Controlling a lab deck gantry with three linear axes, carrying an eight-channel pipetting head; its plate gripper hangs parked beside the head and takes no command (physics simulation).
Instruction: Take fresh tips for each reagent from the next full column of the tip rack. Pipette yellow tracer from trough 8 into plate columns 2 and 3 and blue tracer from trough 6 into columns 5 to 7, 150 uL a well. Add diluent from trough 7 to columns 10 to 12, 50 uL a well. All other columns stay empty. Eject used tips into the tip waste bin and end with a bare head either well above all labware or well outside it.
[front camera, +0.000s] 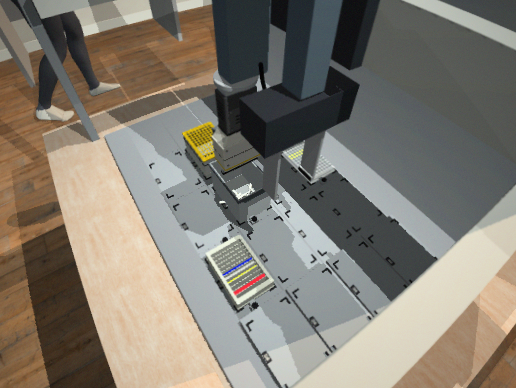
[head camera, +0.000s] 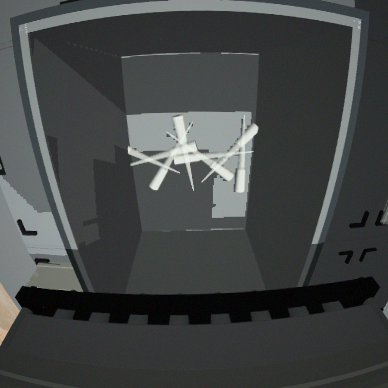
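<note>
The pipetting head (front camera: 236, 156) (head camera: 194, 304) is over the tip waste bin (front camera: 255, 206) (head camera: 300, 150). In the head camera its channel ends show along the lower edge, with no tips on them. Several white used tips (front camera: 243, 190) (head camera: 186, 149) lie crossed on the bin floor. My gripper (front camera: 291, 184) hangs parked beside the head, its two paddles wide apart with nothing between them. The trough block (front camera: 256, 292) shows blue, whitish, yellow and red strips. The plate (front camera: 325, 172) shows yellow wells toward its back; the gantry hides part. The yellow tip rack (front camera: 206, 159) is partly hidden by the head.
The dark gantry block (front camera: 300, 117) and its columns cross above the deck's back half. The bin's tall walls stand between the tip rack and the trough block. A pale wooden ledge (front camera: 95, 240) runs along the deck's left edge. A person's legs (front camera: 47, 65) show beyond it.
</note>
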